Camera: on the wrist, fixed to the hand. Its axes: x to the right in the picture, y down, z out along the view.
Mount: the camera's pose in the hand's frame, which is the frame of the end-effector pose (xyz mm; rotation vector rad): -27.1 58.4 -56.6 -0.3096 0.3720 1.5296
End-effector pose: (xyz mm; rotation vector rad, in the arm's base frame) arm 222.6 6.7 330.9 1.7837 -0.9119 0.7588
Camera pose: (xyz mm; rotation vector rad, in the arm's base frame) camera 153.6 50.9 355.9 0.3577 -1.9374 1.6446
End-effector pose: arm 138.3 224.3 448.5 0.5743 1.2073 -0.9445
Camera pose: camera 156.8 307.9 451.9 1.1597 0.8236 0.6501
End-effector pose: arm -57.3 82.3 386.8 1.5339 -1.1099 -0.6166
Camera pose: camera -39.9 134.1 452.8 0.2133 -1.4157 0.5189
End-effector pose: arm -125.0 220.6 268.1 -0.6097 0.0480 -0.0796
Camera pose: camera -152.3 238.5 188.8 -0.7244 0.8799 1.3189
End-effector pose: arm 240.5 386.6 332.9 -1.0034 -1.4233 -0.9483
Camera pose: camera 315.0 350.0 311.4 -1.5957 0.0434 -0.1269
